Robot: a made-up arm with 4 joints. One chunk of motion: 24 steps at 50 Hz.
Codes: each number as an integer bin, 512 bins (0 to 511) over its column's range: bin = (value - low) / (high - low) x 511, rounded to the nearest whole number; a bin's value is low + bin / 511 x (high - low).
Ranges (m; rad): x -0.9..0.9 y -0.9..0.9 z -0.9..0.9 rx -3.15..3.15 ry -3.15..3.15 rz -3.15..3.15
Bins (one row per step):
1: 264 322 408 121 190 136
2: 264 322 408 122 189 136
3: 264 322 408 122 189 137
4: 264 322 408 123 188 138
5: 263 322 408 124 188 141
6: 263 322 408 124 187 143
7: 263 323 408 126 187 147
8: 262 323 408 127 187 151
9: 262 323 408 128 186 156
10: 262 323 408 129 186 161
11: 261 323 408 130 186 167
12: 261 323 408 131 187 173
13: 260 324 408 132 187 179
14: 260 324 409 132 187 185
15: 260 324 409 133 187 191
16: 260 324 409 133 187 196
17: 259 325 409 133 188 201
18: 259 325 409 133 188 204
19: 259 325 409 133 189 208
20: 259 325 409 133 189 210
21: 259 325 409 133 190 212
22: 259 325 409 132 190 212
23: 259 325 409 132 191 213
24: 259 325 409 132 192 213
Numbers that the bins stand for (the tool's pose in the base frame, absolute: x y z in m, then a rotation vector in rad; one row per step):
1: 0.0299 0.2342 0.5372 -1.6582 -0.8075 -1.4733
2: 0.0299 0.2342 0.5372 -1.6459 -0.8199 -1.4733
3: 0.0299 0.2342 0.5372 -1.6459 -0.8199 -1.4610
4: 0.0299 0.2342 0.5372 -1.6336 -0.8322 -1.4486
5: 0.0264 0.2342 0.5372 -1.6212 -0.8322 -1.4116
6: 0.0264 0.2342 0.5372 -1.6212 -0.8445 -1.3870
7: 0.0264 0.2378 0.5372 -1.5966 -0.8445 -1.3377
8: 0.0229 0.2378 0.5372 -1.5842 -0.8445 -1.2884
9: 0.0229 0.2378 0.5372 -1.5719 -0.8568 -1.2267
10: 0.0229 0.2378 0.5372 -1.5596 -0.8568 -1.1651
11: 0.0194 0.2378 0.5372 -1.5473 -0.8568 -1.0911
12: 0.0194 0.2378 0.5372 -1.5349 -0.8445 -1.0171
13: 0.0159 0.2413 0.5372 -1.5226 -0.8445 -0.9432
14: 0.0159 0.2413 0.5407 -1.5226 -0.8445 -0.8692
15: 0.0159 0.2413 0.5407 -1.5103 -0.8445 -0.7952
16: 0.0159 0.2413 0.5407 -1.5103 -0.8445 -0.7336
17: 0.0123 0.2448 0.5407 -1.5103 -0.8322 -0.6719
18: 0.0123 0.2448 0.5407 -1.5103 -0.8322 -0.6349
19: 0.0123 0.2448 0.5407 -1.5103 -0.8199 -0.5856
20: 0.0123 0.2448 0.5407 -1.5103 -0.8199 -0.5610
21: 0.0123 0.2448 0.5407 -1.5103 -0.8075 -0.5363
22: 0.0123 0.2448 0.5407 -1.5226 -0.8075 -0.5363
23: 0.0123 0.2448 0.5407 -1.5226 -0.7952 -0.5240
24: 0.0123 0.2448 0.5407 -1.5226 -0.7829 -0.5240

